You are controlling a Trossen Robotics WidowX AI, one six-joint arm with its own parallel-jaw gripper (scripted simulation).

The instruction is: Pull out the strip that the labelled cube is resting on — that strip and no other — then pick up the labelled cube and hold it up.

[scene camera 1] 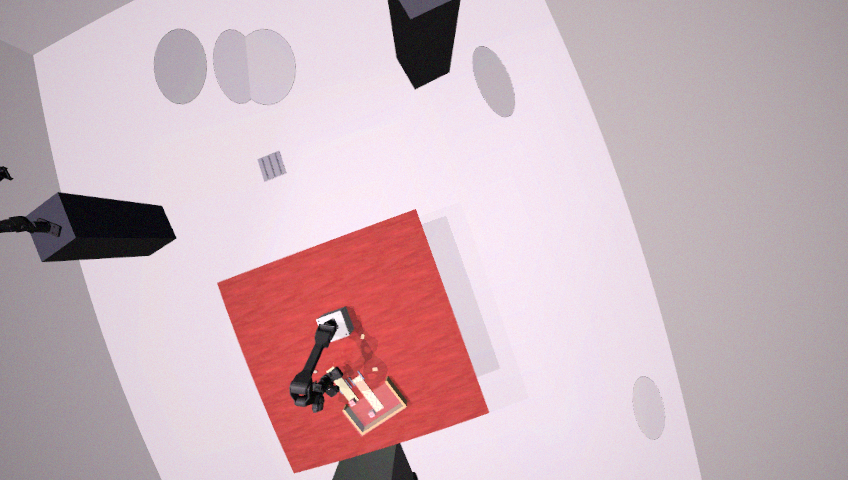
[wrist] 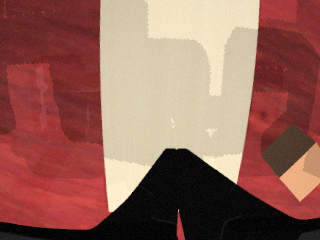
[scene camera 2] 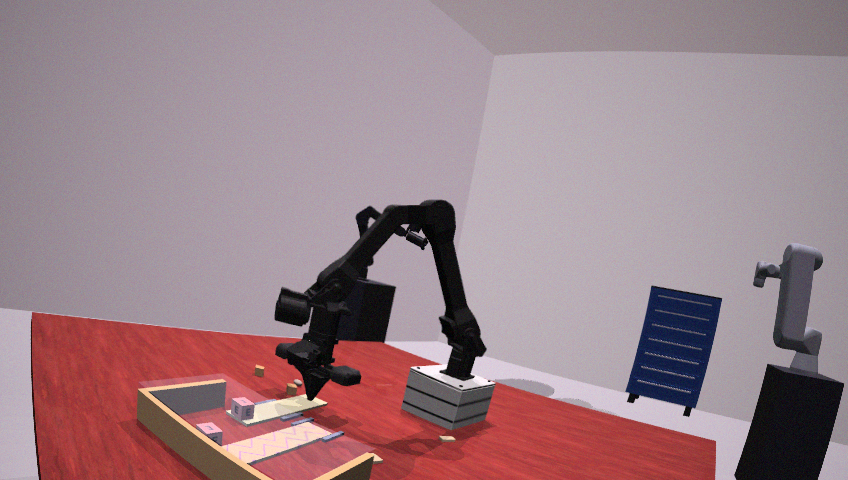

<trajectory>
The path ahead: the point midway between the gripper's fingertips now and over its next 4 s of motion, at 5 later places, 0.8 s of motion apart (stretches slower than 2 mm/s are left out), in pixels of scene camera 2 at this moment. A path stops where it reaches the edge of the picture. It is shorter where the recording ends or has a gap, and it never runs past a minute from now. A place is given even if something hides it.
My gripper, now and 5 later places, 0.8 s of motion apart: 310, 400; 319, 397; 323, 396; 319, 381; 296, 381; 271, 382
</trajectory>
